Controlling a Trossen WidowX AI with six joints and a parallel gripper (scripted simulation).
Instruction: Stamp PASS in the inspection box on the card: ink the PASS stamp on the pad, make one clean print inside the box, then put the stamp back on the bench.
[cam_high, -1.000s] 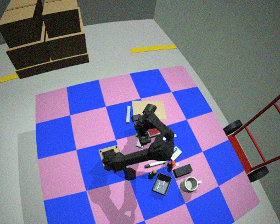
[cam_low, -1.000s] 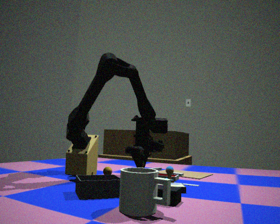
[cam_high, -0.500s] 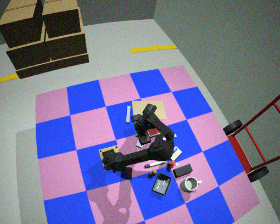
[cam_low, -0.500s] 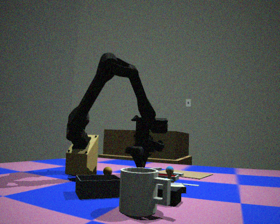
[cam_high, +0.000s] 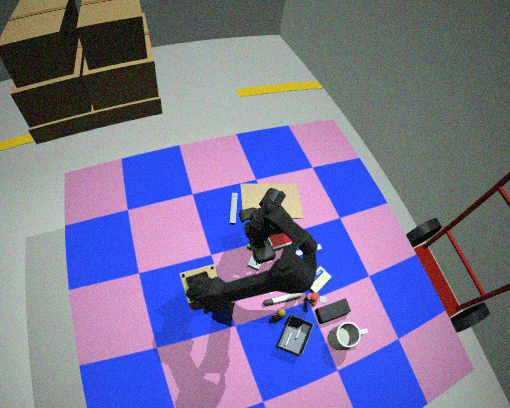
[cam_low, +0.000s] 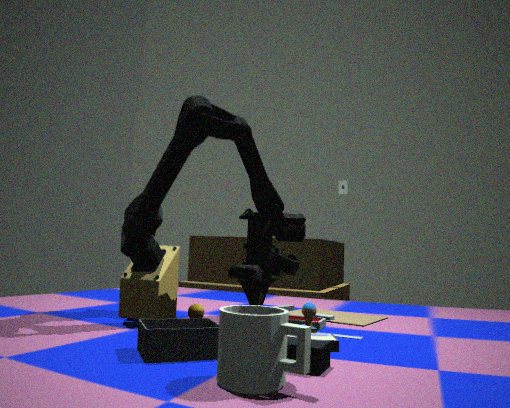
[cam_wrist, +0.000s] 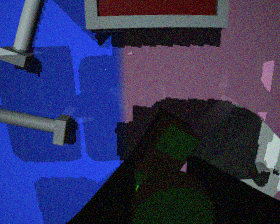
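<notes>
My gripper tip is 11 cm short of the ink pad and 2 cm above it. The rest, counted from my gripper tip: grey block 1 cm behind, 17 cm to the left, 2 cm below; then white card 3 cm ahead, 13 cm to the right, 3 cm below; then green-knobbed PASS stamp right at my gripper tip.
</notes>
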